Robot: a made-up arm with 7 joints.
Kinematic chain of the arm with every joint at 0, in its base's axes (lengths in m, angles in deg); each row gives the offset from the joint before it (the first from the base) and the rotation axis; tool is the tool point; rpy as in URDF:
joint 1: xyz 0 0 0.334 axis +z
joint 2: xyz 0 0 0 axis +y
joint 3: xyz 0 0 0.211 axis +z
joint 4: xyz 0.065 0 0 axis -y
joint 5: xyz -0.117 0 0.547 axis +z
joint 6: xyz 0 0 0 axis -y
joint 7: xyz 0.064 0 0 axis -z
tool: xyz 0 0 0 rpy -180 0 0
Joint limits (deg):
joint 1: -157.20..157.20
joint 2: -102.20..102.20
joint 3: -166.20..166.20
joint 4: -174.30..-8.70
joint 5: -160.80..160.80
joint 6: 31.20..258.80
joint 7: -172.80..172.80
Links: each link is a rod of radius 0.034 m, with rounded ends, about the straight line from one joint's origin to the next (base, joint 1, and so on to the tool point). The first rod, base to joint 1, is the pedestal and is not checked.
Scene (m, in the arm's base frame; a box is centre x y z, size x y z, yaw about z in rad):
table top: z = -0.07
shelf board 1: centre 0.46 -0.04 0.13 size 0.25 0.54 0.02 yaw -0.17
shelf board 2: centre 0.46 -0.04 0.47 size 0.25 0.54 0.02 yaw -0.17
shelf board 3: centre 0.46 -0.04 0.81 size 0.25 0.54 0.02 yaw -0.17
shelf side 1: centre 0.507 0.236 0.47 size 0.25 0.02 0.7 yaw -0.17
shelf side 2: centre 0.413 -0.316 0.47 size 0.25 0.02 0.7 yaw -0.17
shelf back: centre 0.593 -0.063 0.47 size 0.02 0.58 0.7 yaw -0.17
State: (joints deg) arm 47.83 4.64 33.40 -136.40 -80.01 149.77 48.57
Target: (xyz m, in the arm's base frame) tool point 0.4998 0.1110 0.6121
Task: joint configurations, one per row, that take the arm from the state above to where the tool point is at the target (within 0.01 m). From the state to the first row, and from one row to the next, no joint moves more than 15 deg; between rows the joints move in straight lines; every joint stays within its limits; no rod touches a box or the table.
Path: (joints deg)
1: 44.53 -9.43 28.06 -141.42 -81.95 156.23 48.57
2: 41.23 -23.50 22.72 -146.43 -83.89 162.69 48.57
3: 37.93 -37.57 17.37 -151.45 -85.83 169.16 48.57
4: 34.63 -51.63 12.03 -156.47 -87.76 175.62 48.57
5: 31.33 -65.70 6.69 -161.49 -89.70 182.08 48.57
6: 28.03 -79.77 1.35 -166.50 -91.64 188.54 48.57
7: 24.73 -93.84 -4.00 -171.52 -93.58 195.00 48.57
8: 21.74 -79.39 -4.51 -161.62 -90.42 185.66 48.57
9: 18.75 -64.95 -5.02 -151.71 -87.27 176.32 48.57
10: 15.77 -50.51 -5.53 -141.80 -84.11 166.98 48.57
11: 12.78 -36.06 -6.04 -131.90 -80.95 157.64 48.57

